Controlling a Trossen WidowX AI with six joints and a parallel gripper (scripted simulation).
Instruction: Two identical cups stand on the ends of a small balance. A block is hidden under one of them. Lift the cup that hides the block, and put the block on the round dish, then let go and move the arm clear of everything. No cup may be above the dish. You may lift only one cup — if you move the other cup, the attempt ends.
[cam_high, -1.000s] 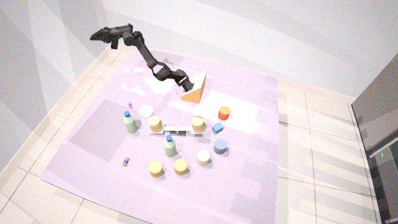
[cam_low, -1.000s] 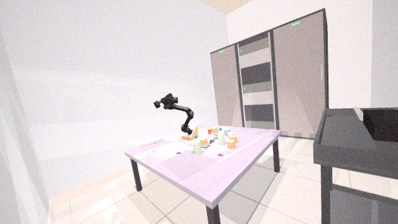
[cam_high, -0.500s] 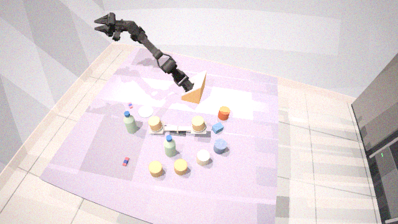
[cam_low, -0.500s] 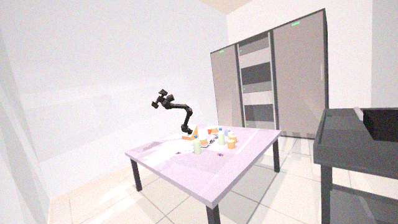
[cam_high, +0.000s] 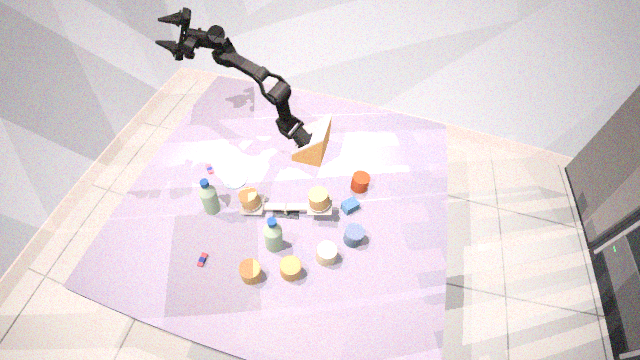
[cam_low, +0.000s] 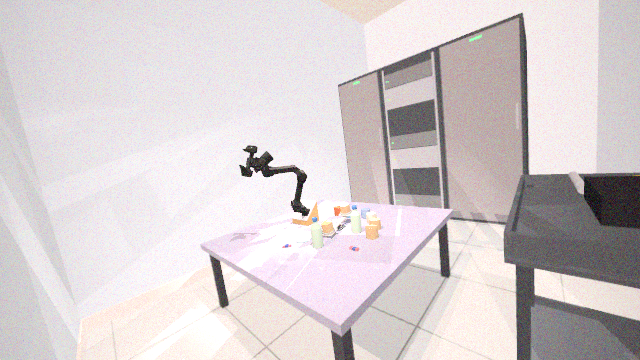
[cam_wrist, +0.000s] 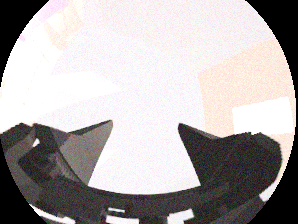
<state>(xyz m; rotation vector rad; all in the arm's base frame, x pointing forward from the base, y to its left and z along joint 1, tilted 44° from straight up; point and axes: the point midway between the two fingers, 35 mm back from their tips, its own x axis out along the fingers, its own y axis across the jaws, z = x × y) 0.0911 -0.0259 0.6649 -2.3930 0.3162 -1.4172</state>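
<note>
Right now the pale green block is 22 cm ahead of my gripper tip, 38 cm to the left of it and 52 cm below it. Also, from my gripper tip: small balance 21 cm ahead, 51 cm to the left, 54 cm below; then orange cylinder 1 cm behind, 76 cm to the left, 53 cm below; then pale round dish 11 cm ahead, 26 cm to the left, 56 cm below.
</note>
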